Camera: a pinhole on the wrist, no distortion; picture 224 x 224 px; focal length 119.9 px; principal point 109.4 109.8 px. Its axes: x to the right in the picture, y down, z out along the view. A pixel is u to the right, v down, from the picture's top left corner.
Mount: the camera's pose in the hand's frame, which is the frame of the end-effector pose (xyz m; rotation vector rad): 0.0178 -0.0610 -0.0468 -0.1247 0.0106 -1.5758
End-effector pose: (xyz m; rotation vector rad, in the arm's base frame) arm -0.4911 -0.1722 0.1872 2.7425 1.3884 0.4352
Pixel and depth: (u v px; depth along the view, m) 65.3 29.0 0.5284
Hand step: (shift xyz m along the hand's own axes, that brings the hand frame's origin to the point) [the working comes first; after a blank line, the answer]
In the camera's frame: -0.1943 -0.3561 0.5284

-0.2907 0.1745 0.4946
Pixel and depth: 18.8 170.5 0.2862
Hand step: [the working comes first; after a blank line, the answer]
In the camera's frame: -0.2163 0.1449 0.2862

0.1876 0.1739 0.2095
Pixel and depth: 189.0 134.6 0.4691
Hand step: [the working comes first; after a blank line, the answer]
In the camera's frame: 0.3114 0.0970 0.4691

0.1537 -0.3387 0.4337
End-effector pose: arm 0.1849 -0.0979 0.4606 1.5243 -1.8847 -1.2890
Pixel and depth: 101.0 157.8 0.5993
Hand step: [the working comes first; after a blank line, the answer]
In the camera's frame: -0.0420 0.2399 0.5993

0.3086 0.0217 0.5251
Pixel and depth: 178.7 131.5 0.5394
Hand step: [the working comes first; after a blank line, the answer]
In the camera's frame: 0.3118 0.0976 0.5394

0.1604 -0.3340 0.5035
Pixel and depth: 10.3 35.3 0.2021
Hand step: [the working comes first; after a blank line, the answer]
In the camera's frame: -0.1670 -0.1256 0.2021

-0.0893 0.1214 0.1526
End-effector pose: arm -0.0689 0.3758 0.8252 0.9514 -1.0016 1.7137
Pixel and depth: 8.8 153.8 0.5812
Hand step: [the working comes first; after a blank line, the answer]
In the camera's frame: -0.4876 0.2133 0.5812

0.2821 0.4652 0.4770
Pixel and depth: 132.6 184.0 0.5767
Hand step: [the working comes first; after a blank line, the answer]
In the camera's frame: 0.1116 0.3569 0.5767

0.4226 -0.1342 0.5038
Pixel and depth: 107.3 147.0 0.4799
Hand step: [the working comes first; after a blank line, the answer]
In the camera's frame: -0.0084 0.1489 0.4799

0.2075 -0.0195 0.4167
